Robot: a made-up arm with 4 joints.
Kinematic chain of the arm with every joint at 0, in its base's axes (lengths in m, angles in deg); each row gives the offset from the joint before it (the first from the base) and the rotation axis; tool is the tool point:
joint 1: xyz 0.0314 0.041 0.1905 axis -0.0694 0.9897 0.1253
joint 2: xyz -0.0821 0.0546 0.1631 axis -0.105 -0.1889 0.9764
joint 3: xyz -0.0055 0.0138 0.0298 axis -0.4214 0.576 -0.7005
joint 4: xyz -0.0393 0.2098 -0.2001 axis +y
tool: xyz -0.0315 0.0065 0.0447
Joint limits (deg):
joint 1: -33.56..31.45
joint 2: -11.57..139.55
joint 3: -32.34..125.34
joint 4: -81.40..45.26
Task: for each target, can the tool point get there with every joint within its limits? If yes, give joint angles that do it. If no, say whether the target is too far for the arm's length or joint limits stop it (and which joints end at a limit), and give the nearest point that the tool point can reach.
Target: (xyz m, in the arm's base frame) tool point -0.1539 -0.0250 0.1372
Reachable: yes | joints 10.71 114.25 40.46 -40.42
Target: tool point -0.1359 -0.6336 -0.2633
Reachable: no: too far | nearest point -0.0440 -0.0800 0.0342 | short by 0.635 m
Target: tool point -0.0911 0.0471 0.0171
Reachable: yes | joints -26.95 81.35 108.93 -47.67
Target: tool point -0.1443 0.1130 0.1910
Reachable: yes | joints 24.08 59.06 91.55 34.82
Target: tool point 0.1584 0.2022 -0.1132
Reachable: no: joint limits stop it (at a limit: joint 1, joint 4) | nearest point -0.0534 0.1543 0.0598 | short by 0.278 m
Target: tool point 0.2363 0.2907 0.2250
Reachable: no: joint limits stop it (at a limit: joint 1, joint 2, joint 4) | nearest point -0.0026 0.2842 0.1670 | short by 0.246 m
